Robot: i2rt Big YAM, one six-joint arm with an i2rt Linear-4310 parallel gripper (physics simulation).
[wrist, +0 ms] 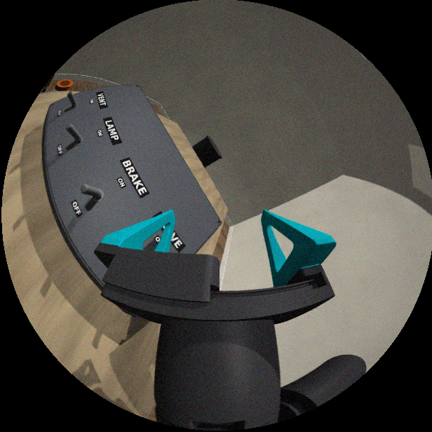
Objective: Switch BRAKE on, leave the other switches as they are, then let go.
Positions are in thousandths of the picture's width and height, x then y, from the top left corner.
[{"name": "my gripper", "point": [503, 497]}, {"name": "dark switch panel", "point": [288, 348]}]
